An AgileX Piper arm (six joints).
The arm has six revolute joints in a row. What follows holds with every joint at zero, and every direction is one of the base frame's. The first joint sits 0.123 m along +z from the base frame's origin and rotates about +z. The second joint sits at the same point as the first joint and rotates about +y. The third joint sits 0.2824 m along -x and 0.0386 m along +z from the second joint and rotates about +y. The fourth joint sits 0.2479 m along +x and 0.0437 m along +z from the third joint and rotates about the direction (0.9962, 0, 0.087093). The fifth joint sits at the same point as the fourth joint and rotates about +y. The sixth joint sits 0.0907 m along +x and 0.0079 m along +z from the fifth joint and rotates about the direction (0.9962, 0, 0.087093). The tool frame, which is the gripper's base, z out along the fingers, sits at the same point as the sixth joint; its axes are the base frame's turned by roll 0, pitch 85.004 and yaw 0 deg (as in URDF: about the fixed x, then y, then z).
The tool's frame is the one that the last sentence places.
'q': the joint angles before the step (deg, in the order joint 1, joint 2, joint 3, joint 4, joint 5, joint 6). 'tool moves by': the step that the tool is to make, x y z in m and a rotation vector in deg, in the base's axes. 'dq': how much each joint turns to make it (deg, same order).
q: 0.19 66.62 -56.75 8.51 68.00 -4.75
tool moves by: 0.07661 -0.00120 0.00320 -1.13 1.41 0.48
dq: 0.01 16.05 -14.59 -1.02 0.00 -0.39
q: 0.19 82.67 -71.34 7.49 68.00 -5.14
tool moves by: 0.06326 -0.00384 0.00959 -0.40 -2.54 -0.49
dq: -0.59 12.05 -15.52 -0.42 0.93 0.06
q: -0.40 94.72 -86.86 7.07 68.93 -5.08
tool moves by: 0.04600 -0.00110 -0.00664 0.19 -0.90 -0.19
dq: -0.16 9.48 -11.03 0.16 0.65 0.12
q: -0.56 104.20 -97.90 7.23 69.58 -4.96
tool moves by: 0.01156 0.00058 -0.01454 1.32 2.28 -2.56
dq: 0.00 3.10 -1.39 0.44 0.25 2.74
